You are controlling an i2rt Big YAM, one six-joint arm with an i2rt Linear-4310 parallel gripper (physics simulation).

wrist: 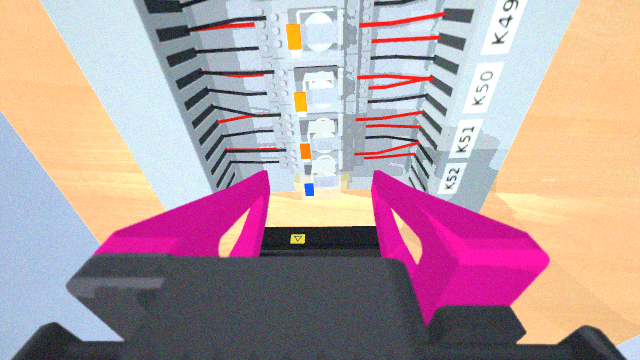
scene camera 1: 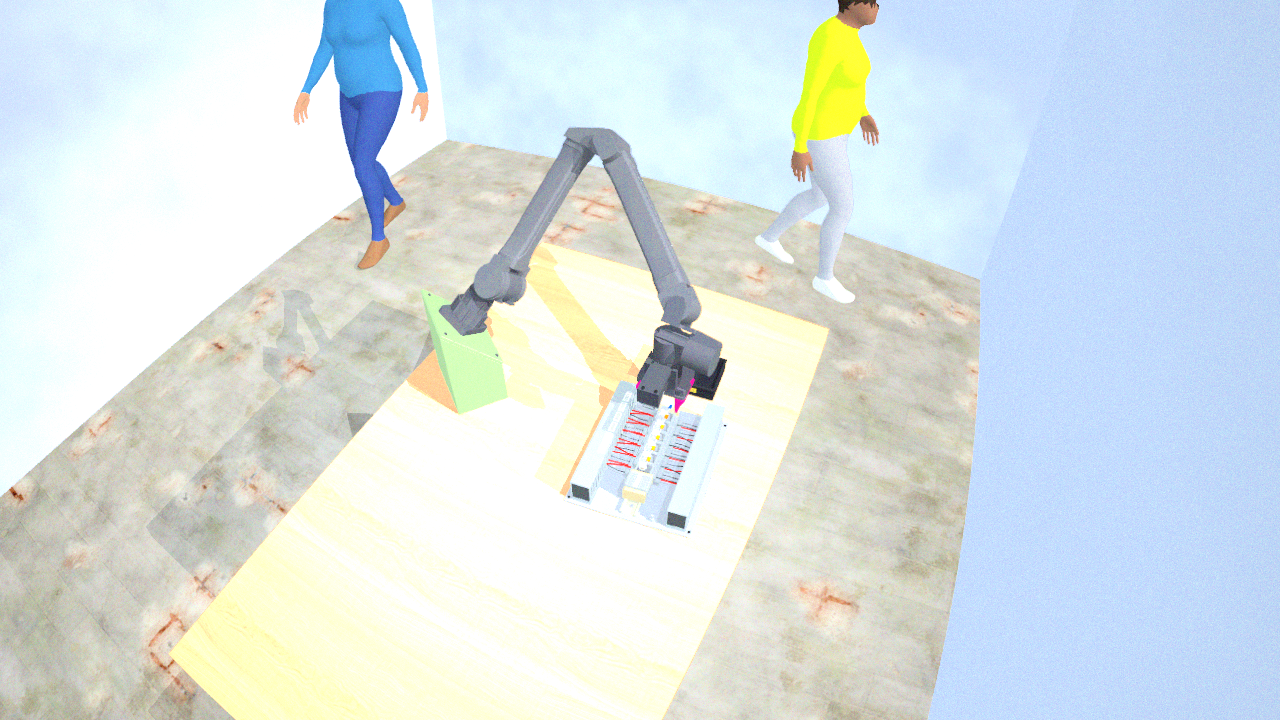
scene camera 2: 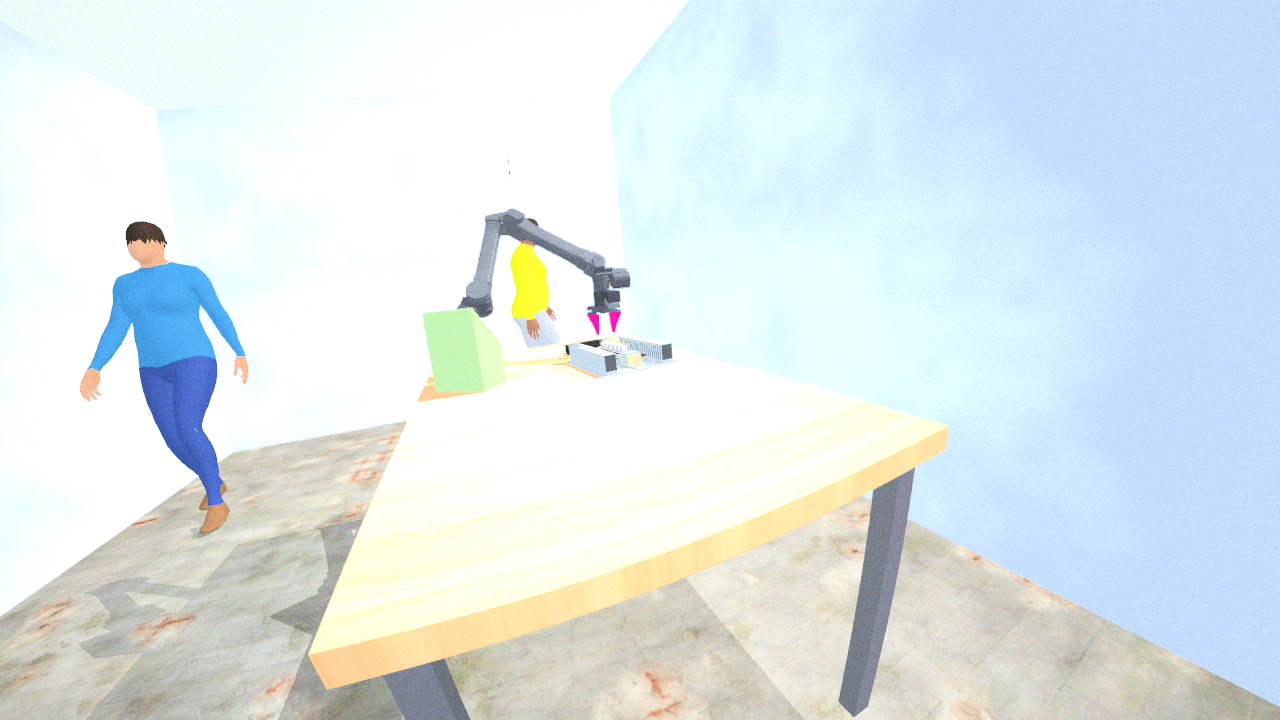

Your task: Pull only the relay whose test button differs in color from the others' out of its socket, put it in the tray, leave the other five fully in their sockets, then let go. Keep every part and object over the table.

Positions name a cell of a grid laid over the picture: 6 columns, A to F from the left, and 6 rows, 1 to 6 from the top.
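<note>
A clear relay (wrist: C4) is visible. The gripper (scene camera 1: D4) is visible, also in the wrist view (wrist: D4).
</note>
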